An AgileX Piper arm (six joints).
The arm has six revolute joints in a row. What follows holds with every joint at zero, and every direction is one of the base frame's.
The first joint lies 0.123 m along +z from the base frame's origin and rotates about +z.
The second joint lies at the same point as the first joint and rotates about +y.
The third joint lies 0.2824 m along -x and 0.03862 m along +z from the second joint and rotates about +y.
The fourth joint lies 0.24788 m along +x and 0.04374 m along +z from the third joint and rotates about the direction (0.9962, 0, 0.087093).
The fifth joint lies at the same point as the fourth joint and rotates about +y.
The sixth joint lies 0.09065 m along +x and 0.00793 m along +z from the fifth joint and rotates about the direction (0.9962, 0, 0.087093).
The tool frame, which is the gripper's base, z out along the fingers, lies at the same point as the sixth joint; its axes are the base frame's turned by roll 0, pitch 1.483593 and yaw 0 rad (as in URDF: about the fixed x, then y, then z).
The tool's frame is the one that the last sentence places.
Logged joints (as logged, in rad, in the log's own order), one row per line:
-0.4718 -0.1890 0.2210 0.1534 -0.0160 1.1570
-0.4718 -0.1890 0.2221 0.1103 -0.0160 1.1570
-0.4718 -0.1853 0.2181 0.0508 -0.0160 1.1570
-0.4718 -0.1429 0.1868 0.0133 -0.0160 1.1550
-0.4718 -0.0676 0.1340 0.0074 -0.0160 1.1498
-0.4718 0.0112 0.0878 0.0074 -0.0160 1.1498
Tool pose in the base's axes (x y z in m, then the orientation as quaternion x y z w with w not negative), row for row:
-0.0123 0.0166 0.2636 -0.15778 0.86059 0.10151 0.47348
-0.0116 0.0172 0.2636 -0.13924 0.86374 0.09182 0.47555
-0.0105 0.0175 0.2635 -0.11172 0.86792 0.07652 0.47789
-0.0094 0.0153 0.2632 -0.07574 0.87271 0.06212 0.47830
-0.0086 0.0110 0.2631 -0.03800 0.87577 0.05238 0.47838
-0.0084 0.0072 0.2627 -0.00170 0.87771 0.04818 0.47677
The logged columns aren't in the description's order. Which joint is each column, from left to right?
Columns, left to right: joint 3, joint 6, joint 4, joint 1, joint 2, joint 5.
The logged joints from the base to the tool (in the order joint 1, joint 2, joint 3, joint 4, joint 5, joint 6), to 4 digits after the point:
0.1534 -0.0160 -0.4718 0.2210 1.1570 -0.1890
0.1103 -0.0160 -0.4718 0.2221 1.1570 -0.1890
0.0508 -0.0160 -0.4718 0.2181 1.1570 -0.1853
0.0133 -0.0160 -0.4718 0.1868 1.1550 -0.1429
0.0074 -0.0160 -0.4718 0.1340 1.1498 -0.0676
0.0074 -0.0160 -0.4718 0.0878 1.1498 0.0112

